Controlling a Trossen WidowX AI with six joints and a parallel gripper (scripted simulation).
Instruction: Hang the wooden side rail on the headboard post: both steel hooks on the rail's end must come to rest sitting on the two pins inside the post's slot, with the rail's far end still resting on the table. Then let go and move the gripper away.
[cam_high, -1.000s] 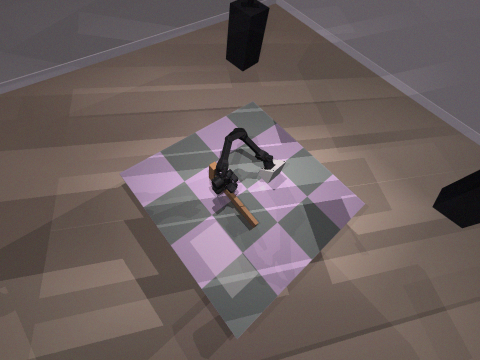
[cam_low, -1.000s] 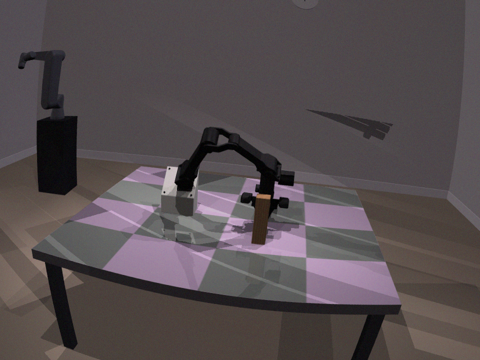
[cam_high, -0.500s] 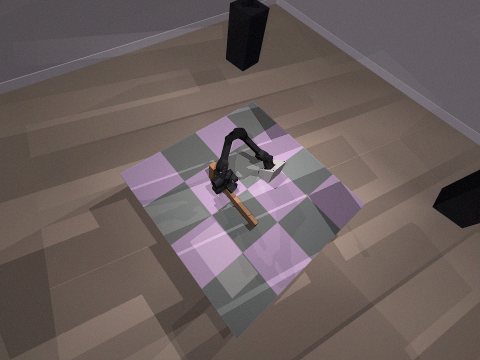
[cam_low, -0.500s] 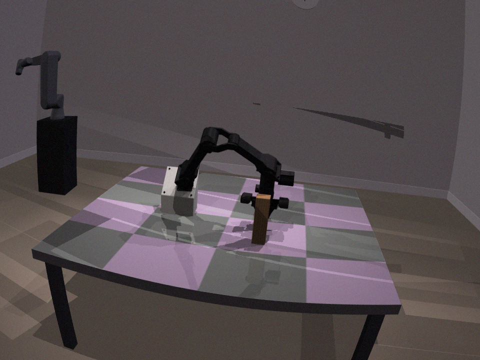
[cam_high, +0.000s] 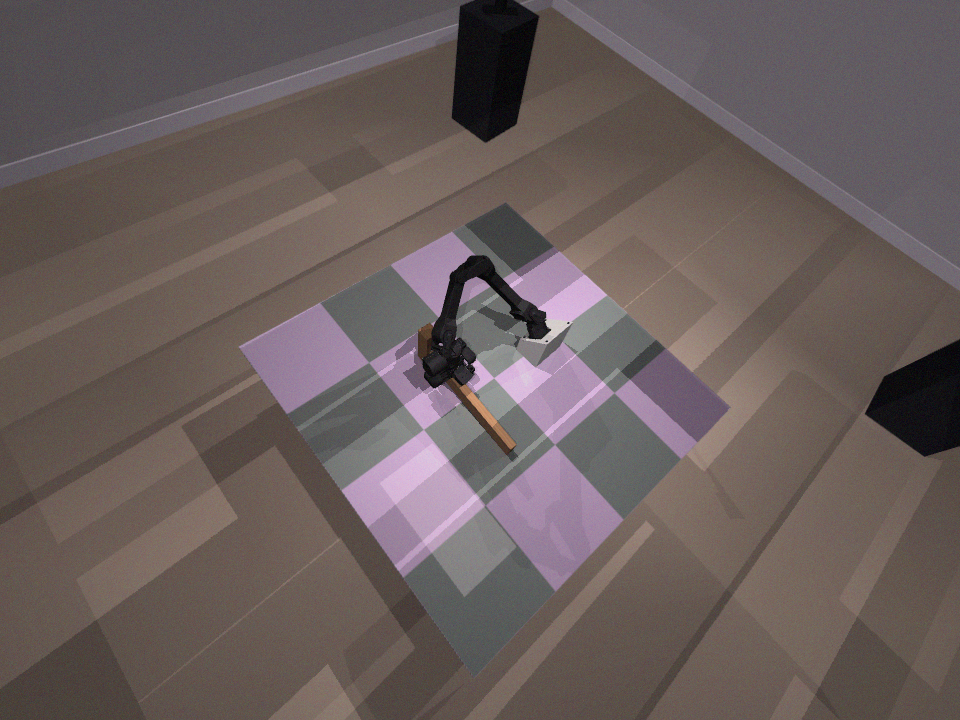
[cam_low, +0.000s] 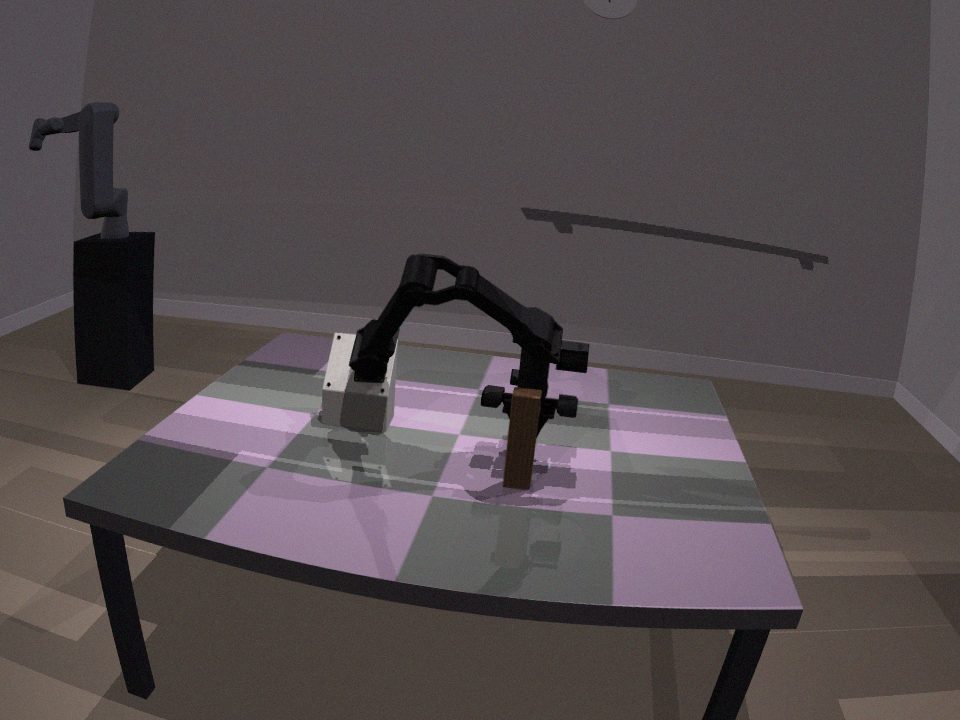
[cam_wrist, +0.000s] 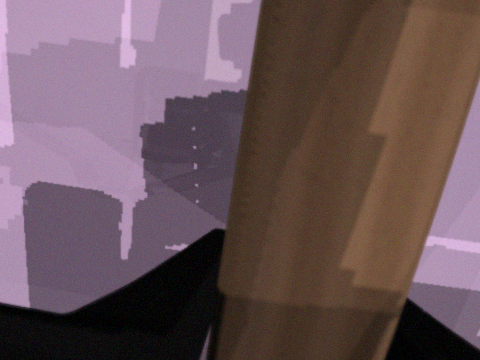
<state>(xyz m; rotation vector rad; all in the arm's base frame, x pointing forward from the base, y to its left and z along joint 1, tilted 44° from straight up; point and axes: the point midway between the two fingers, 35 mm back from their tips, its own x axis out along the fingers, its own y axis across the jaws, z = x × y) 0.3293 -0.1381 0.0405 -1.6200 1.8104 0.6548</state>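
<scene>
Right now my gripper tip is 12 cm to the left of the wooden headboard post, 4 cm below it and 1 cm past it.
</scene>
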